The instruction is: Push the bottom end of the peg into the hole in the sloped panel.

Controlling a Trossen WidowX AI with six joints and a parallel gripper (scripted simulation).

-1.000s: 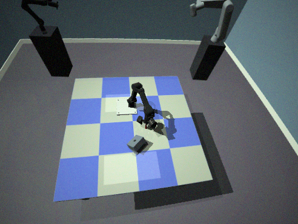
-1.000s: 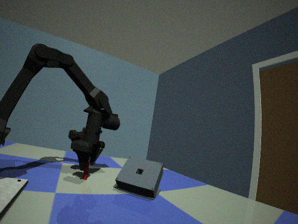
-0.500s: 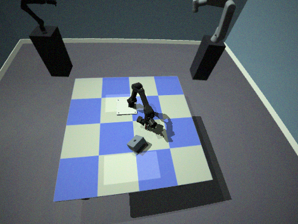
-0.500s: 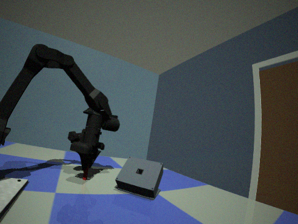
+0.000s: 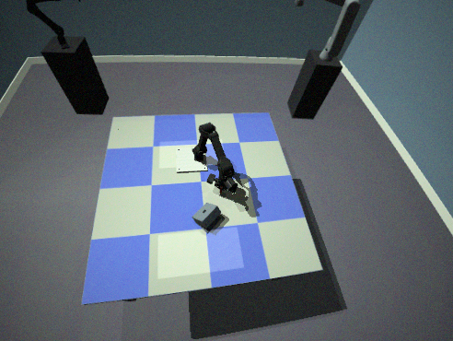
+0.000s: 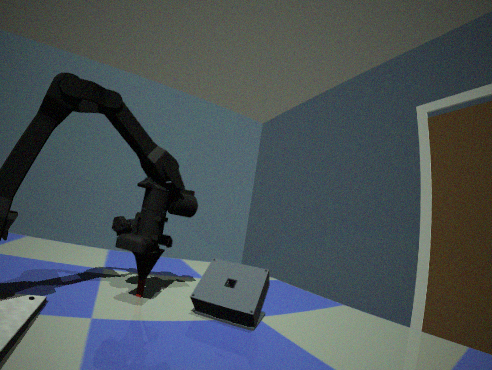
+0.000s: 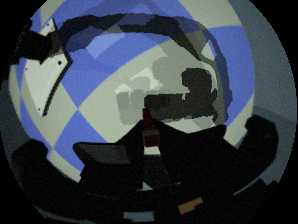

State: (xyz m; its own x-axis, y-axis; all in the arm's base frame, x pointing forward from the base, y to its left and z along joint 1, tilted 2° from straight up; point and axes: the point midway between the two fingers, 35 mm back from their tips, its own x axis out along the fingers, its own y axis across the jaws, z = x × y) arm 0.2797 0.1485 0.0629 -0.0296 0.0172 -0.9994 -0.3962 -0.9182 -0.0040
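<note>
My gripper tip is 18 cm short of the dark sloped panel block, 9 cm to the left of it and 2 cm below it. From my gripper tip the other things lie so: red peg: 2 cm above.
</note>
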